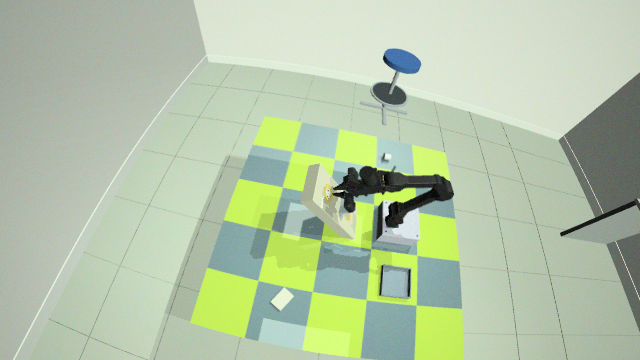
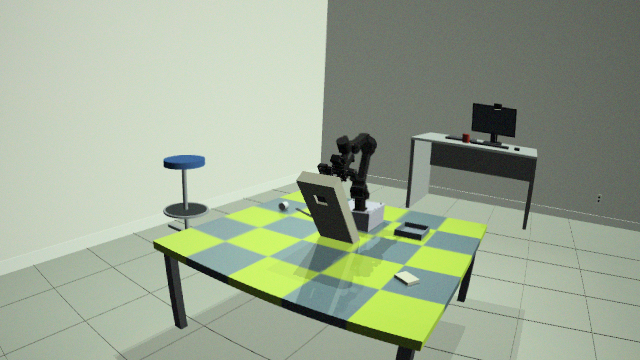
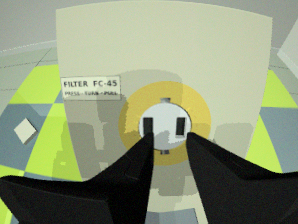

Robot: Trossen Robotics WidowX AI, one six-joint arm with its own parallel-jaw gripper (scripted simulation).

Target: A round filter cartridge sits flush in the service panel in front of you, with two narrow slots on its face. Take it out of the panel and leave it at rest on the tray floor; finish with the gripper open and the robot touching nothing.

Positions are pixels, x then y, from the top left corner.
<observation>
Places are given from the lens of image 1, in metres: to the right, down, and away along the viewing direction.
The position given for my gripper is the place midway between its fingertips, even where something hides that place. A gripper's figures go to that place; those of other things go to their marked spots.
my gripper (image 1: pixel 332 191): 0.06, 0.05, 1.04
cream service panel (image 1: pixel 314 198): -0.02, 0.07, 0.94
</observation>
